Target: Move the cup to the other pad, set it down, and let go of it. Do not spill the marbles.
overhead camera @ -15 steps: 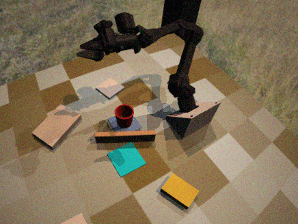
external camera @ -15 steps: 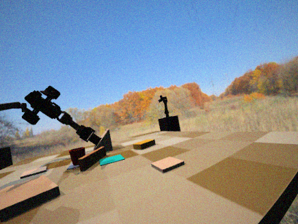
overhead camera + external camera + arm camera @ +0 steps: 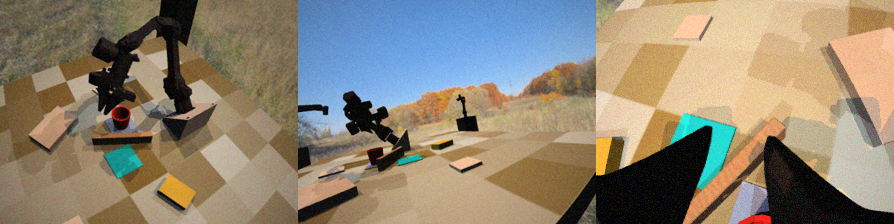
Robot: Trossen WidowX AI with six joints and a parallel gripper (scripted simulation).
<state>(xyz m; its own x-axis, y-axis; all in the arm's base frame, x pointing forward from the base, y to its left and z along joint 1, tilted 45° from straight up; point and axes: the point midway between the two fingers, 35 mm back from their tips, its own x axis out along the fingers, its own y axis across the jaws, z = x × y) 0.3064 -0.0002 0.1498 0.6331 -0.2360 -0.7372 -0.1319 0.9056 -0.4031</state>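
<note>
My gripper tip is now 9 cm past the red cup, 3 cm to the left of it and 12 cm above it. The rest, counted from my gripper tip: wooden bar (5 cm behind, 5 cm to the left, 14 cm below); then blue pad (9 cm behind, 2 cm to the right, 17 cm below); then green marble (8 cm behind, 5 cm to the right, 14 cm below).
</note>
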